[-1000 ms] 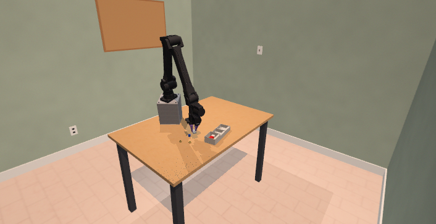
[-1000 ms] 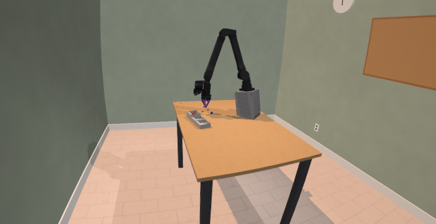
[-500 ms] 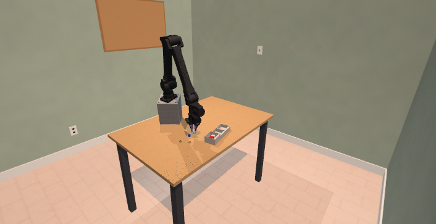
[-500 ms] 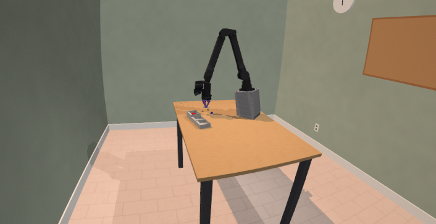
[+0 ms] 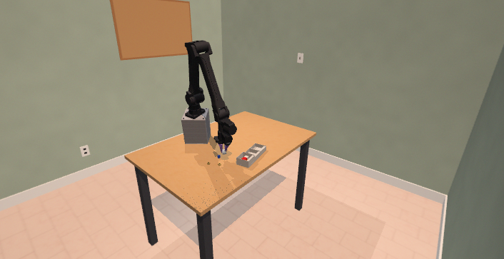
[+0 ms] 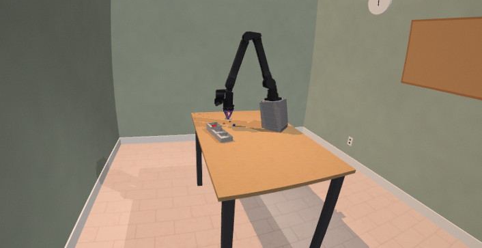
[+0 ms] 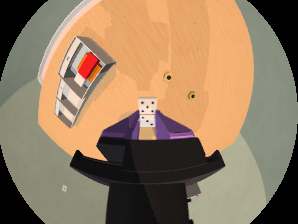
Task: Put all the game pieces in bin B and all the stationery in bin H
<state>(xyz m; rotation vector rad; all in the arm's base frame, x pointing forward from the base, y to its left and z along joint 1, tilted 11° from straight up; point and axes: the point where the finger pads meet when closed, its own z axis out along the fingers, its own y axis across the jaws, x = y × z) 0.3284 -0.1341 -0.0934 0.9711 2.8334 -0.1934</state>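
The white domino is 10 mm below my hand. Round my hand: red piece (120 mm ahead, 50 mm to the left, 40 mm below); blue piece (60 mm below, 50 mm behind, 10 mm to the left); orange block (120 mm ahead, 60 mm below, 40 mm to the left).
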